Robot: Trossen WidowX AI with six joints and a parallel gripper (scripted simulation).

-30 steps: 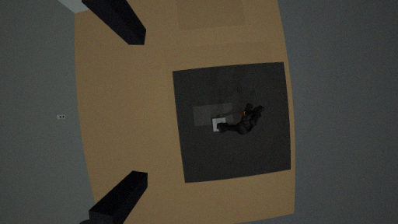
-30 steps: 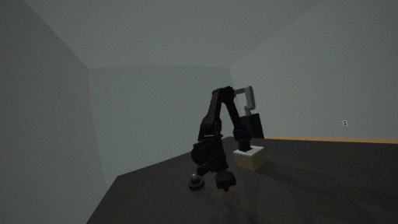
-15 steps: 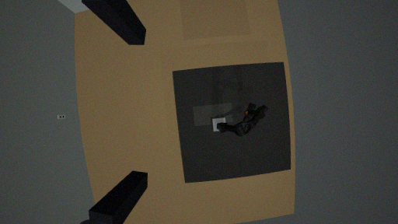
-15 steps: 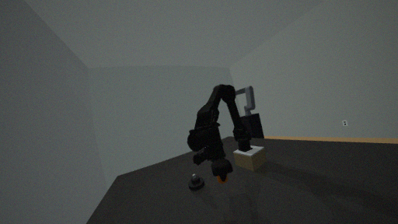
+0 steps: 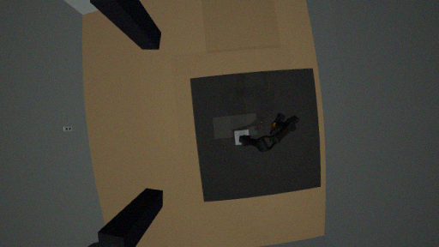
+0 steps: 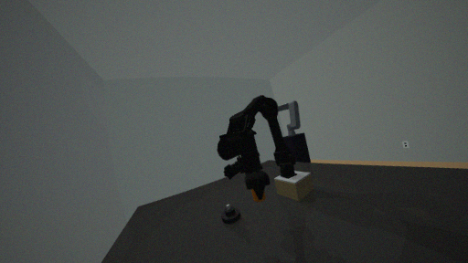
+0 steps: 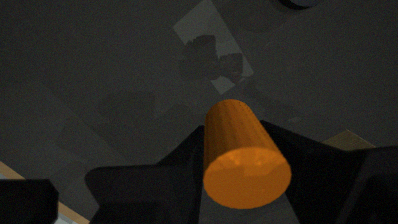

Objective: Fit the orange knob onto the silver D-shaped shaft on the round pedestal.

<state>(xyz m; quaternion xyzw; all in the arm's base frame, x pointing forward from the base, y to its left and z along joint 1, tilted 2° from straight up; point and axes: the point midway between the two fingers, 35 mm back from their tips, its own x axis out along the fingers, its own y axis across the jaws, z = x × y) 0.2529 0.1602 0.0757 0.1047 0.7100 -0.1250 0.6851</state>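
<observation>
The dark round pedestal is 9 cm ahead of my gripper tip, 16 cm to the right of it and 11 cm below it. Also, from my gripper tip: orange knob 3 cm above.
</observation>
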